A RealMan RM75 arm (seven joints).
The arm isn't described. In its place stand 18 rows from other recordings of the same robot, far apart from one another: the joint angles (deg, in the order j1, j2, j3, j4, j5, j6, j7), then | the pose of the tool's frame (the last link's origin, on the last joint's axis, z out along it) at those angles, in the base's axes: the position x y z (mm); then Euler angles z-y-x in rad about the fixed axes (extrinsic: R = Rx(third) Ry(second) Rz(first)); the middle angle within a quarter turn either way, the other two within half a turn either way.
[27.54 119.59 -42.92 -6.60 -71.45 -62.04 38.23] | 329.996 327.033 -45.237 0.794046 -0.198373 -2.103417
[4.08 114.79 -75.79 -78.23 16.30 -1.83 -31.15] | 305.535 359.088 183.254 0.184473 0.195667 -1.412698
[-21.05 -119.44 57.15 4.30 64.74 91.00 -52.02] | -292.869 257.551 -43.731 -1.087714 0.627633 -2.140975
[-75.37 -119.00 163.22 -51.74 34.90 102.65 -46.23] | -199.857 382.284 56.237 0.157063 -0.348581 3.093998
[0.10 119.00 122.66 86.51 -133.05 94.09 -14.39] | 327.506 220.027 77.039 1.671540 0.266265 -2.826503
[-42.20 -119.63 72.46 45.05 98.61 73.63 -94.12] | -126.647 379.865 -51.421 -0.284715 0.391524 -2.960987
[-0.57 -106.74 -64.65 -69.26 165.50 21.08 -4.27] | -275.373 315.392 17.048 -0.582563 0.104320 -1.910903
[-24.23 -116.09 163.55 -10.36 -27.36 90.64 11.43] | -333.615 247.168 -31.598 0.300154 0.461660 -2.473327
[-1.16 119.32 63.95 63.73 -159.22 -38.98 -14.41] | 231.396 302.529 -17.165 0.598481 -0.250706 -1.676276
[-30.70 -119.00 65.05 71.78 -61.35 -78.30 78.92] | -164.491 375.665 26.895 -0.183955 0.140413 -2.740267
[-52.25 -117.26 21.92 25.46 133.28 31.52 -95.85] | -265.583 484.864 36.821 -0.776527 -0.183222 -2.120949
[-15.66 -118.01 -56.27 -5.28 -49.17 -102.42 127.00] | -334.667 248.492 65.699 -1.575411 0.365949 -1.164844
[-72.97 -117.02 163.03 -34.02 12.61 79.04 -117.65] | -172.790 444.925 7.452 -0.934054 -0.089327 -2.860128
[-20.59 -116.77 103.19 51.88 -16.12 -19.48 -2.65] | -311.465 367.051 -48.492 -0.735831 -0.442179 -2.248844
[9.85 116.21 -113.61 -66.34 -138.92 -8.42 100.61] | 254.860 332.912 -66.562 -0.320372 0.123548 -2.231181
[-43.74 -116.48 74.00 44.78 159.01 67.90 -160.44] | -263.418 400.252 -13.406 -0.993554 -0.645613 -2.838967
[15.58 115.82 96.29 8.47 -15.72 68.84 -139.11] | 377.121 281.045 8.294 1.059104 -0.126181 -1.805991
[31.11 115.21 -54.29 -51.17 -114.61 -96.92 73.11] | 226.816 332.410 24.320 0.015636 -0.279130 -3.022536
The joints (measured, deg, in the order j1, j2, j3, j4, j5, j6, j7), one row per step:
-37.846, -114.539, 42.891, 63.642, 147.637, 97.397, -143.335
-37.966, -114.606, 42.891, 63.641, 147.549, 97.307, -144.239
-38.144, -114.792, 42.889, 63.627, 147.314, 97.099, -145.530
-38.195, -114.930, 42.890, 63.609, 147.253, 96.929, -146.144
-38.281, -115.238, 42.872, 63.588, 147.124, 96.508, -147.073
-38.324, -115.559, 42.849, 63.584, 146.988, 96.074, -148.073
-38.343, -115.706, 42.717, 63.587, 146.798, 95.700, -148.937
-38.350, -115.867, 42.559, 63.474, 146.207, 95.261, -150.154
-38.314, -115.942, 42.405, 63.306, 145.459, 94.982, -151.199
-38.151, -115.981, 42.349, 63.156, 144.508, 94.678, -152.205
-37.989, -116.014, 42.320, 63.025, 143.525, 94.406, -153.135
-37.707, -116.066, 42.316, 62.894, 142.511, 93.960, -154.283
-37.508, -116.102, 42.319, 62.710, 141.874, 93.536, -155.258
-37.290, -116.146, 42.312, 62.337, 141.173, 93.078, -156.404
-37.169, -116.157, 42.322, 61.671, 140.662, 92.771, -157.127
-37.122, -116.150, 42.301, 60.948, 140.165, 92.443, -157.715
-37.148, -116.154, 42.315, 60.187, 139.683, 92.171, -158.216
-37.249, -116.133, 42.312, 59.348, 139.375, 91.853, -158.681
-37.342, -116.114, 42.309, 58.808, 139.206, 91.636, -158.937
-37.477, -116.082, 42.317, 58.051, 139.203, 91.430, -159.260
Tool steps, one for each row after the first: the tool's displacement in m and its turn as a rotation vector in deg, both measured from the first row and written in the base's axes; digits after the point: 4 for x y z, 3 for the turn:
0.0011, 0.0007, -0.0005, 0.263, -0.336, 0.681
0.0031, 0.0017, -0.0018, 0.661, -0.976, 1.599
0.0037, 0.0021, -0.0028, 0.869, -1.262, 2.085
0.0050, 0.0030, -0.0048, 1.297, -1.781, 2.778
0.0061, 0.0038, -0.0069, 1.757, -2.332, 3.570
0.0066, 0.0046, -0.0074, 2.326, -2.843, 4.288
0.0078, 0.0056, -0.0085, 3.002, -3.874, 5.275
0.0089, 0.0062, -0.0092, 3.510, -4.992, 6.147
0.0097, 0.0065, -0.0098, 4.019, -6.196, 6.980
0.0107, 0.0068, -0.0104, 4.473, -7.393, 7.718
0.0109, 0.0070, -0.0110, 5.109, -8.653, 8.744
0.0107, 0.0072, -0.0116, 5.616, -9.530, 9.703
0.0101, 0.0072, -0.0128, 6.063, -10.585, 10.958
0.0090, 0.0068, -0.0148, 6.080, -11.427, 12.002
0.0082, 0.0068, -0.0168, 6.084, -12.240, 12.905
0.0079, 0.0068, -0.0191, 5.953, -13.021, 13.688
0.0073, 0.0070, -0.0214, 5.816, -13.638, 14.479
0.0071, 0.0073, -0.0228, 5.733, -13.990, 14.930
0.0062, 0.0073, -0.0249, 5.489, -14.249, 15.607

